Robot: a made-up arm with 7 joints. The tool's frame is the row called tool. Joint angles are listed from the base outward. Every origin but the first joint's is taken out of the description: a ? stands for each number. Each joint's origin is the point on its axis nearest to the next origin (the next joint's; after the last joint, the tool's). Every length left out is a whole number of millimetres.
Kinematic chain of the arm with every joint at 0, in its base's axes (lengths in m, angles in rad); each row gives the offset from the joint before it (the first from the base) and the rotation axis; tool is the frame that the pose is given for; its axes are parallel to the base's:
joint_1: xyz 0 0.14 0 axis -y
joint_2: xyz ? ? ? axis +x
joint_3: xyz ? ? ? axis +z
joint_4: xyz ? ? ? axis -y
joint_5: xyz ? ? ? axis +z
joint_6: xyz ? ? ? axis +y
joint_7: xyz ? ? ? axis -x
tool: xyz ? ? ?
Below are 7 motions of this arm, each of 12 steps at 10 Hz.
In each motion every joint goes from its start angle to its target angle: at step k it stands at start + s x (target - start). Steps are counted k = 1, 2, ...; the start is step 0. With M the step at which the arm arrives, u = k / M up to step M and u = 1 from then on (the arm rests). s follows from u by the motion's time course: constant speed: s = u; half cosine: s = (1 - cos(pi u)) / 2; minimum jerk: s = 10 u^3 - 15 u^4 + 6 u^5.
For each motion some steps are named. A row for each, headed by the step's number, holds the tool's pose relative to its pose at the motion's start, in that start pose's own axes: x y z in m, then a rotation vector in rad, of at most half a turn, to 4 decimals.
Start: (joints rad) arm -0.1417 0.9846 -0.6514 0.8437 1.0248 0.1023 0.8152
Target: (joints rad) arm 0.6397 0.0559 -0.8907 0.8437 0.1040 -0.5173 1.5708
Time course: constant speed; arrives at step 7
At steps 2, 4, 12:
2: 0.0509 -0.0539 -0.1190 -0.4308 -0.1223 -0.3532
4: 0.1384 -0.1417 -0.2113 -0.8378 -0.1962 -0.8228
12: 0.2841 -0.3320 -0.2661 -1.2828 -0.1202 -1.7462

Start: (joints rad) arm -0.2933 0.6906 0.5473 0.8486 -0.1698 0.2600 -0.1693
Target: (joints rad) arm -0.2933 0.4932 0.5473 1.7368 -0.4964 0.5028 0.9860
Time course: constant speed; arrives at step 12
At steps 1, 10, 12:
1: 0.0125 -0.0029 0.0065 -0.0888 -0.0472 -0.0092
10: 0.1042 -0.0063 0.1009 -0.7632 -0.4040 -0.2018
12: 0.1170 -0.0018 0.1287 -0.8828 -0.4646 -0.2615

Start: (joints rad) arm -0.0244 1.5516 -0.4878 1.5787 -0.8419 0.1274 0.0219
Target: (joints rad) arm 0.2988 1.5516 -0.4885 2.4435 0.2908 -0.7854 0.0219
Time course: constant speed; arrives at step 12
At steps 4, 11, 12:
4: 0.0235 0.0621 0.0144 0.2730 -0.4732 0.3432
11: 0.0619 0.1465 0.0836 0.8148 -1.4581 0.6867
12: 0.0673 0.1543 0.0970 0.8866 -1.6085 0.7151

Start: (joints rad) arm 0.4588 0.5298 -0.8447 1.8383 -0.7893 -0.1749 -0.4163
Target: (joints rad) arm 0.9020 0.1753 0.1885 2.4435 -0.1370 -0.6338 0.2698
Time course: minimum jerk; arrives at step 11
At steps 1, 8, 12:
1: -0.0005 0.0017 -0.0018 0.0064 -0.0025 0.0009
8: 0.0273 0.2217 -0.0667 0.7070 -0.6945 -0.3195
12: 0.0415 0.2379 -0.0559 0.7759 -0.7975 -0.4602

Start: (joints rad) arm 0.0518 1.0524 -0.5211 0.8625 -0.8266 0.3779 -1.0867
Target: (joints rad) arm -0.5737 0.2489 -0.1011 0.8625 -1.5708 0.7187 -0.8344
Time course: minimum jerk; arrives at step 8
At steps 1, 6, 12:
1: 0.0052 -0.0004 0.0041 -0.0081 -0.0058 0.0010
6: 0.2034 0.1091 0.2841 -0.5236 -0.2504 -0.0447
12: 0.2144 0.1376 0.3162 -0.5934 -0.2763 -0.0643

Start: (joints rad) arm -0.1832 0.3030 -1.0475 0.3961 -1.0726 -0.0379 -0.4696
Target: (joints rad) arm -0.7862 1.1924 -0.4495 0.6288 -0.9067 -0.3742 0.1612
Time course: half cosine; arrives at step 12
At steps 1, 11, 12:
1: -0.0040 -0.0053 0.0054 -0.0217 0.0070 0.0078
11: -0.2538 -0.0577 0.3477 -0.9632 0.3565 0.1443
12: -0.2582 -0.0539 0.3521 -0.9750 0.3606 0.1406

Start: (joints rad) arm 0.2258 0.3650 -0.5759 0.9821 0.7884 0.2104 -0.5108
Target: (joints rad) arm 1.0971 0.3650 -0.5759 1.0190 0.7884 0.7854 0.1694
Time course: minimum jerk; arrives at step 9
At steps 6, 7, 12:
6: 0.3127 -0.0221 0.0507 -0.5758 -0.2730 -0.1356
7: 0.3590 -0.0199 0.0794 -0.6617 -0.3136 -0.1749
12: 0.3839 -0.0179 0.0981 -0.7092 -0.3358 -0.1992

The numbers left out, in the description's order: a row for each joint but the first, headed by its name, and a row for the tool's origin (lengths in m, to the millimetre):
joint_2: 0 0 0
joint_3: 0 0 -0.31
joint_4: 0 0 0
joint_5: 0 0 -0.221
joint_6: 0 0 0
joint_7: 0 0 0
tool: 0 0 0

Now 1 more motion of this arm.
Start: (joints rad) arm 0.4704 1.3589 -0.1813 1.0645 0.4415 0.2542 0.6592
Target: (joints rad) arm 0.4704 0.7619 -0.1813 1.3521 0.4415 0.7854 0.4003
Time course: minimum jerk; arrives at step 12
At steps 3, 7, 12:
3: 0.0003 -0.0202 -0.0187 -0.0298 0.0004 0.0497
7: 0.0217 -0.1351 -0.0944 -0.2045 0.0295 0.2772
12: 0.0499 -0.2084 -0.1202 -0.3265 0.0635 0.3850

